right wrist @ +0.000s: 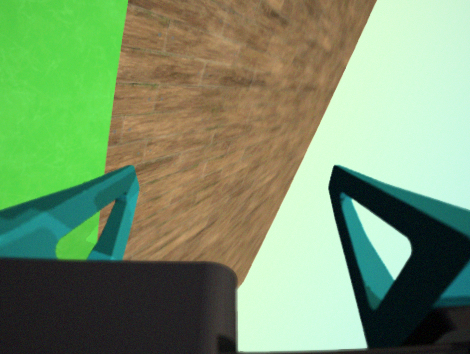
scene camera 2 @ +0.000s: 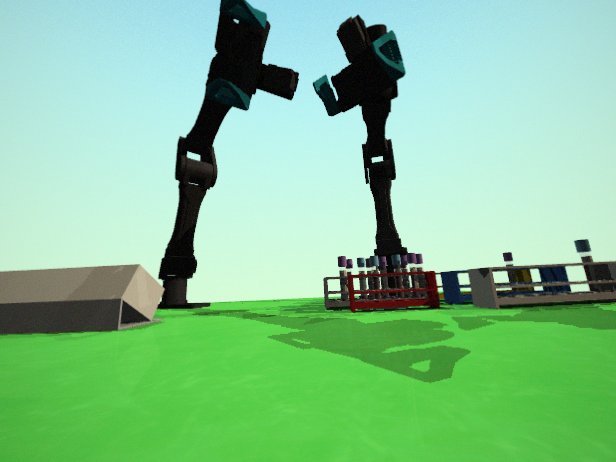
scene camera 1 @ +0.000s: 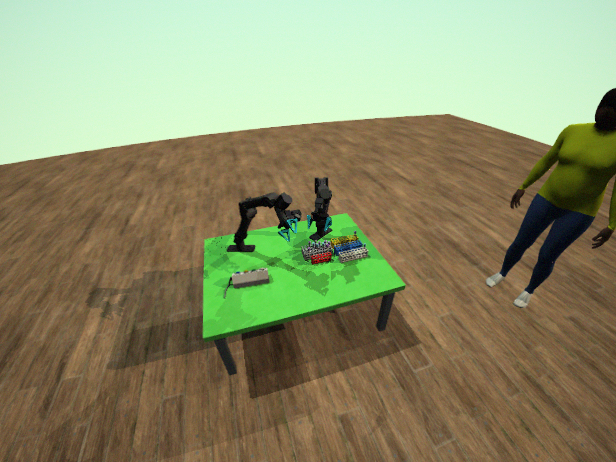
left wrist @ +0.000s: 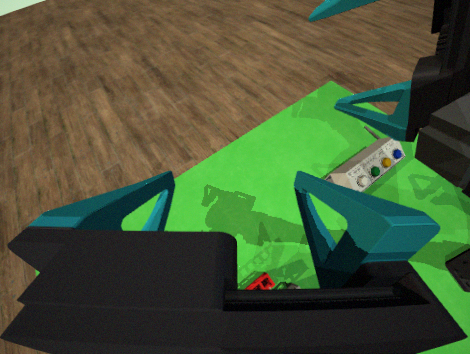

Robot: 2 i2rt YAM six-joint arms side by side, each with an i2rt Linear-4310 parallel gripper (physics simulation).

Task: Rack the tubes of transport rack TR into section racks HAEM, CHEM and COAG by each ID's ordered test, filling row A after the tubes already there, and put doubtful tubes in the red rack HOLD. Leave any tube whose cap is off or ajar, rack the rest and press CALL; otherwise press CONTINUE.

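Frame: origin at the left arm's base, x left, y back, z up, level; millimetres.
Seen in the pictures: left gripper, fingertip midpoint: (scene camera 2: 341,69) (scene camera 1: 316,230) (left wrist: 234,177); right gripper, fingertip midpoint: (right wrist: 233,176) (scene camera 2: 231,41) (scene camera 1: 292,237) (left wrist: 326,67); left arm's base, origin of the base link: (scene camera 1: 320,234); right arm's base, origin of the base link: (scene camera 2: 173,307) (scene camera 1: 241,248).
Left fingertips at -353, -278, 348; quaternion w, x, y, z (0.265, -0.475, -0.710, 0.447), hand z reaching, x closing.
Pixels of each thing's middle, then the offset from my left fingertips to it, as dx, dy, dz. "spot": a spot on its surface instead. Level surfaces: height alone.
- red rack, body centre: (scene camera 2: 391,291) (left wrist: 245,298) (scene camera 1: 321,258) +115, +61, -319
- yellow rack, body centre: (scene camera 1: 344,241) +369, +63, -319
- blue rack, body centre: (scene camera 2: 503,284) (scene camera 1: 348,247) +329, -3, -319
- white rack, body centre: (scene camera 2: 545,284) (scene camera 1: 353,254) +292, -75, -319
- button box, body centre: (scene camera 2: 74,297) (left wrist: 368,165) (scene camera 1: 250,275) -320, +262, -306
- green table, its level: dz -347
- cable, surface spot: (scene camera 1: 226,288) spot: -472, +314, -340
The grey transport rack (scene camera 1: 308,254) (scene camera 2: 326,294) holds several tubes with purple and blue caps. The red rack (scene camera 1: 321,258) (scene camera 2: 433,290) (left wrist: 261,281) stands in front of it. To its right are a yellow rack (scene camera 1: 345,241), a blue rack (scene camera 1: 348,247) (scene camera 2: 451,287) and a white rack (scene camera 1: 353,255) (scene camera 2: 483,288); a few tubes stand there. Labels and cap seating are too small to tell. The button box (scene camera 1: 250,278) (scene camera 2: 70,285) (left wrist: 345,172) is at the left. My left gripper (scene camera 1: 319,223) (scene camera 2: 359,80) (left wrist: 234,177) is open, empty and above the table behind the racks. My right gripper (scene camera 1: 289,231) (scene camera 2: 256,65) (right wrist: 233,176) is open, empty and raised.
The right gripper's fingers are close beside the left gripper in the left wrist view. The green table (scene camera 1: 300,305) has its near edge beyond the button box. A cable (scene camera 1: 226,288) lies at the box's left end. A person (scene camera 1: 565,170) stands off to the right of the table.
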